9 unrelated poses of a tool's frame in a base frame.
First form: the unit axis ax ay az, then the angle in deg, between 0 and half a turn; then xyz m.
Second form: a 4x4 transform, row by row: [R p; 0 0 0 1], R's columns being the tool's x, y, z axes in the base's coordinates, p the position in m. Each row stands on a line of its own. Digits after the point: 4 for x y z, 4 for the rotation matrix.
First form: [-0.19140, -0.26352, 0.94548, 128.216, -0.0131, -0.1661, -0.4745]
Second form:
-0.5593, -0.6612, -0.5000, -0.0131
0.8245, -0.5062, -0.2529, -0.1661
-0.0859, -0.5537, 0.8283, -0.4745
0, 0, 0, 1

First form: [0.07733, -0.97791, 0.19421, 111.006, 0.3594, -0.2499, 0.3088]
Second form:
-0.3503, -0.2840, -0.8925, 0.3594
0.0786, 0.9406, -0.3302, -0.2499
0.9333, -0.1858, -0.3072, 0.3088
0, 0, 0, 1

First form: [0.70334, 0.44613, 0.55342, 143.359, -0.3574, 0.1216, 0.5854]
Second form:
0.0892, 0.2353, 0.9678, -0.3574
0.8958, -0.4437, 0.0253, 0.1216
0.4353, 0.8648, -0.2504, 0.5854
0, 0, 0, 1

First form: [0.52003, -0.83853, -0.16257, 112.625, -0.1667, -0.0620, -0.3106]
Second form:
-0.0102, -0.4538, -0.8911, -0.1667
-0.7539, 0.5889, -0.2912, -0.0620
0.6569, 0.6688, -0.3481, -0.3106
0, 0, 0, 1

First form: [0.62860, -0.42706, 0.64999, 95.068, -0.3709, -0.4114, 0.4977]
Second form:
0.3417, -0.9396, 0.0193, -0.3709
0.3553, 0.1102, -0.9282, -0.4114
0.8701, 0.3240, 0.3715, 0.4977
0, 0, 0, 1

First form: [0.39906, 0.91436, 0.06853, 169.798, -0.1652, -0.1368, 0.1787]
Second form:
-0.6682, 0.7119, 0.2162, -0.1652
0.7361, 0.6747, 0.0537, -0.1368
-0.1077, 0.1950, -0.9749, 0.1787
0, 0, 0, 1

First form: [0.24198, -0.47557, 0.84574, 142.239, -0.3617, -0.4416, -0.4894]
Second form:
-0.6857, -0.7240, 0.0752, -0.3617
0.3118, -0.3856, -0.8684, -0.4416
0.6577, -0.5720, 0.4902, -0.4894
0, 0, 0, 1

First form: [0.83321, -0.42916, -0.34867, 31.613, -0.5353, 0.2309, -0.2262]
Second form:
0.9546, 0.1297, -0.2681, -0.5353
-0.2358, 0.8789, -0.4145, 0.2309
0.1818, 0.4590, 0.8696, -0.2262
0, 0, 0, 1

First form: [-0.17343, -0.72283, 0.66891, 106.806, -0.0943, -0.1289, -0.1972]
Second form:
-0.2504, -0.4787, -0.8415, -0.0943
0.8019, 0.3844, -0.4573, -0.1289
0.5424, -0.7893, 0.2877, -0.1972
0, 0, 0, 1

